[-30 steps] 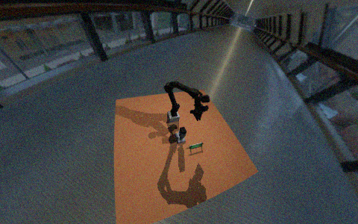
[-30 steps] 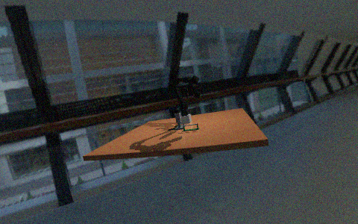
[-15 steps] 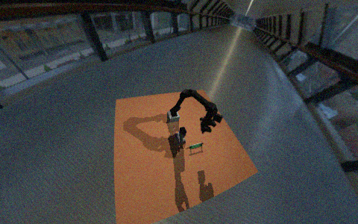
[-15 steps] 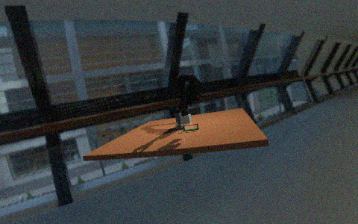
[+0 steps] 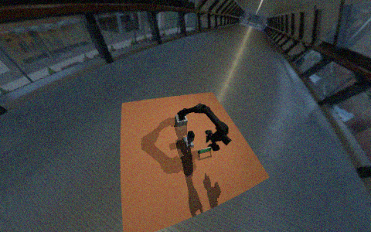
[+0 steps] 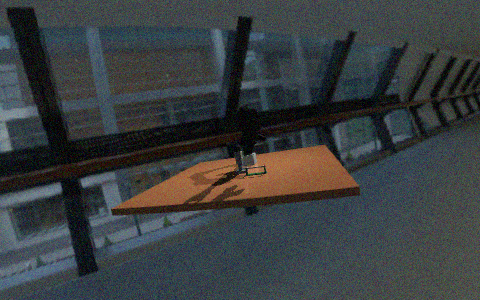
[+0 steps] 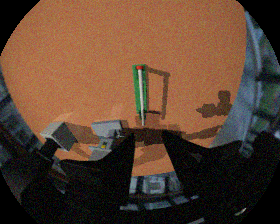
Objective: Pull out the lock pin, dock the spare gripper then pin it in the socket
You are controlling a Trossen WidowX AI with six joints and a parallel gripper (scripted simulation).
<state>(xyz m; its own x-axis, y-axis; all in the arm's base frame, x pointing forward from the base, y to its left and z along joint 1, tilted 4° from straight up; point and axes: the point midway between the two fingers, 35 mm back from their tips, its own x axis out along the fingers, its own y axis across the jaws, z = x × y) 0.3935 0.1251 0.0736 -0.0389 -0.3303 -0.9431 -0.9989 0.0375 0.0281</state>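
My gripper tip is now 20 mm to the right of the green pin cradle and 120 mm above it. Also, from my gripper tip: grey mount (120 mm behind, 110 mm to the right, 90 mm below); then spare gripper (120 mm behind, 110 mm to the right, 20 mm below).
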